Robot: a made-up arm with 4 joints. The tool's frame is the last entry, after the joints. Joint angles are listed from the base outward.
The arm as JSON. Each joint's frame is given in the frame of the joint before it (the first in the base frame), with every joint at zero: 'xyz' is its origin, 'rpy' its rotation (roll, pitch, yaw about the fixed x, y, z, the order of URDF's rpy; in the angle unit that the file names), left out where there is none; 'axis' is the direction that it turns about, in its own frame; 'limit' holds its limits. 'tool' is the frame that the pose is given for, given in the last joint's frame.
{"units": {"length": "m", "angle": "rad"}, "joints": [
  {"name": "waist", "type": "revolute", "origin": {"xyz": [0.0, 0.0, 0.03]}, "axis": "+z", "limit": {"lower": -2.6, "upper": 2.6}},
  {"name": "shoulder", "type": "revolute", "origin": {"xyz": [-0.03, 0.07, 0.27], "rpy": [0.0, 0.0, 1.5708]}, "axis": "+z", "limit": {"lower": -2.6, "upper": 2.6}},
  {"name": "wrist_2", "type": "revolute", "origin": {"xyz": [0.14, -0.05, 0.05], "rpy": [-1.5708, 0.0, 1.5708]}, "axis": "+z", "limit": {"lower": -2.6, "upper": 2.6}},
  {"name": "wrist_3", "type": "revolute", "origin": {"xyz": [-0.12, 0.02, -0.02], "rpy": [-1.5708, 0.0, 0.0]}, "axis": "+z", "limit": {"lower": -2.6, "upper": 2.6}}
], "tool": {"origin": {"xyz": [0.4, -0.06, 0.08], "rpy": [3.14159, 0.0, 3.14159]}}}
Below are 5 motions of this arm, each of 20 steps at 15 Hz.
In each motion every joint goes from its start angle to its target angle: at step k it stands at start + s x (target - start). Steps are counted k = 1, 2, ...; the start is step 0. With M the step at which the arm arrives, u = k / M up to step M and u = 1 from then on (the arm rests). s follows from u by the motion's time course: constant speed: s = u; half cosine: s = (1 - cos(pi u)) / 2; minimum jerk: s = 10 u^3 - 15 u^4 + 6 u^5.
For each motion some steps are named. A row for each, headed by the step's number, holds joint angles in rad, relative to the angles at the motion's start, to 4 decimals.
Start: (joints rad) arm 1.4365 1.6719 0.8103 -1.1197
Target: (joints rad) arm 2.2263 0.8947 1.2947 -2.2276
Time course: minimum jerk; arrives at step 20
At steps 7, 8, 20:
7: 0.1857 -0.1828 0.1139 -0.2605
8: 0.2507 -0.2467 0.1538 -0.3517
20: 0.7898 -0.7772 0.4844 -1.1079

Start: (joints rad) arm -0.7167 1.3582 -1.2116 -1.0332
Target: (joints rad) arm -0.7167 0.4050 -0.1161 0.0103
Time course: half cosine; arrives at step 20
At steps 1, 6, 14, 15, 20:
1: 0.0000 -0.0059 0.0067 0.0064
6: 0.0000 -0.1965 0.2258 0.2151
14: 0.0000 -0.7567 0.8697 0.8284
15: 0.0000 -0.8136 0.9351 0.8907
20: 0.0000 -0.9532 1.0955 1.0435

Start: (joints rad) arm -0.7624 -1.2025 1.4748 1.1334
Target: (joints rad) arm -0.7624 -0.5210 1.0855 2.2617
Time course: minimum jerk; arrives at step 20
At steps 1, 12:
1: 0.0000 0.0008 -0.0005 0.0013
12: 0.0000 0.4652 -0.2657 0.7701

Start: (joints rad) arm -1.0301 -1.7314 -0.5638 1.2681
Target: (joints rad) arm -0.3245 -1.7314 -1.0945 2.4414
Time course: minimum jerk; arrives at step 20
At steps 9, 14, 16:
9: 0.2871 0.0000 -0.2159 0.4774
14: 0.5905 0.0000 -0.4442 0.9820
16: 0.6647 0.0000 -0.5000 1.1053

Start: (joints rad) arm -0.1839 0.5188 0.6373 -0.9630
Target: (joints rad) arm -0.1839 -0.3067 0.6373 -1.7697
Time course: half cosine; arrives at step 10
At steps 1, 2, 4, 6, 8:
1: 0.0000 -0.0202 0.0000 -0.0197
2: 0.0000 -0.0788 0.0000 -0.0770
4: 0.0000 -0.2852 0.0000 -0.2787
6: 0.0000 -0.5403 0.0000 -0.5280
8: 0.0000 -0.7467 0.0000 -0.7297

